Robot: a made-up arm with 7 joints. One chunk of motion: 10 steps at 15 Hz.
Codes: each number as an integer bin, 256 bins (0 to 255) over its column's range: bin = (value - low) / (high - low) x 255, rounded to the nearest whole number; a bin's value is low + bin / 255 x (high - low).
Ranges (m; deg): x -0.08..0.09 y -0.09..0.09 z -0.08..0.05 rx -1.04..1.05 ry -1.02..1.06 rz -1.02..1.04
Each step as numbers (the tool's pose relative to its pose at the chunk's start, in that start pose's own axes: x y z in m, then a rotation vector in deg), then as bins.
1 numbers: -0.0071 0.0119 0.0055 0.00 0.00 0.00
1 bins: 109 144 168 127 125 126
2 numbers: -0.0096 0.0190 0.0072 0.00 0.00 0.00
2 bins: 106 154 171 127 125 126
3 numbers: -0.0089 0.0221 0.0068 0.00 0.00 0.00
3 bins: 107 159 170 127 125 126
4 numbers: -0.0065 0.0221 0.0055 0.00 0.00 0.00
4 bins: 110 159 168 127 125 126
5 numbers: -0.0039 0.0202 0.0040 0.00 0.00 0.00
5 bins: 114 156 165 127 125 126
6 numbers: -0.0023 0.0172 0.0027 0.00 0.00 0.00
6 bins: 117 152 162 127 125 126
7 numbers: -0.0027 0.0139 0.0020 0.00 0.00 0.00
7 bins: 116 147 161 127 125 126
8 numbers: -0.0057 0.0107 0.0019 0.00 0.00 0.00
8 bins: 111 143 161 127 125 126
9 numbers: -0.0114 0.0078 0.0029 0.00 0.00 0.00
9 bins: 103 139 163 127 125 126
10 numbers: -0.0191 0.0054 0.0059 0.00 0.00 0.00
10 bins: 91 135 168 127 125 126
